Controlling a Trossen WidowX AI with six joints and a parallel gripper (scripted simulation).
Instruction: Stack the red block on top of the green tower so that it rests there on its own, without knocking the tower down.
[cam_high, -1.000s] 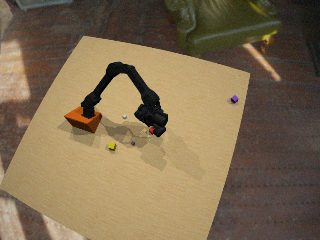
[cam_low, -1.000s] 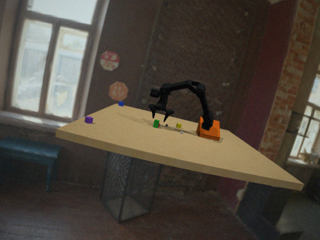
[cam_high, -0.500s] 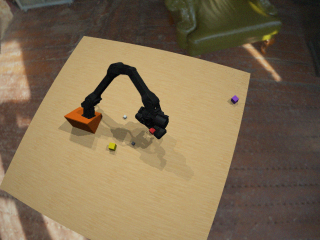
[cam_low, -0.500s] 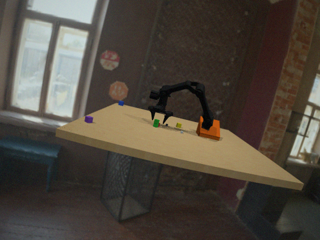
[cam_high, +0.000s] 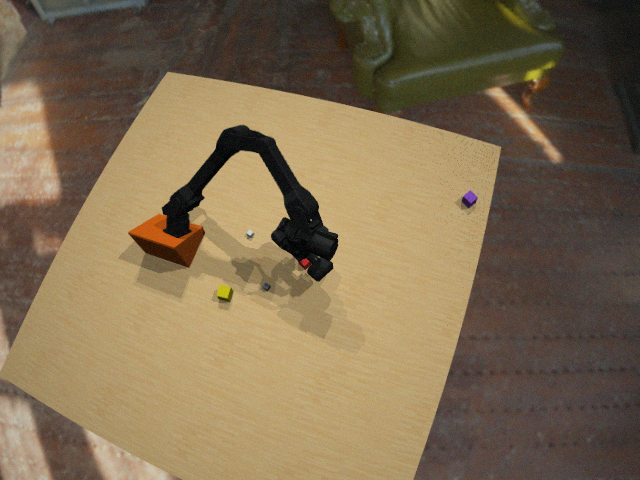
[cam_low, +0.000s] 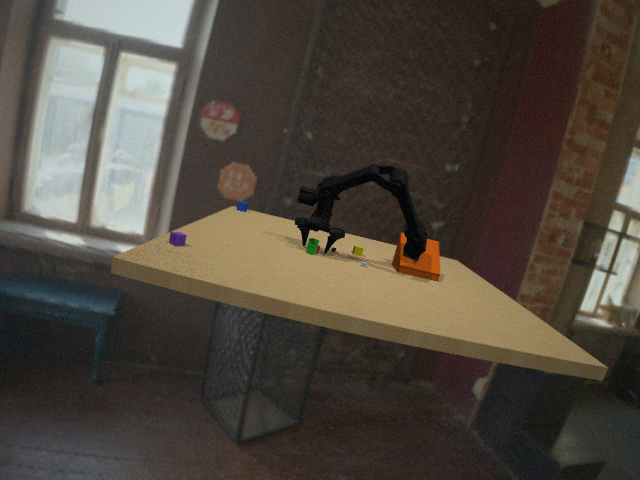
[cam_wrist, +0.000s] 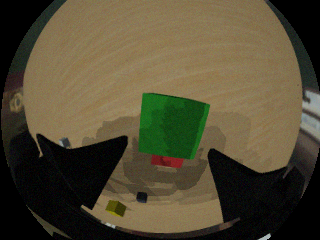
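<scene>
Now: the red block right at my gripper tip. Round my gripper tip: purple cube (400 mm to the left, 360 mm ahead, 10 mm above); yellow cube (180 mm to the right, 160 mm behind, 10 mm above); blue cube (550 mm to the right, 480 mm ahead, 10 mm above).
</scene>
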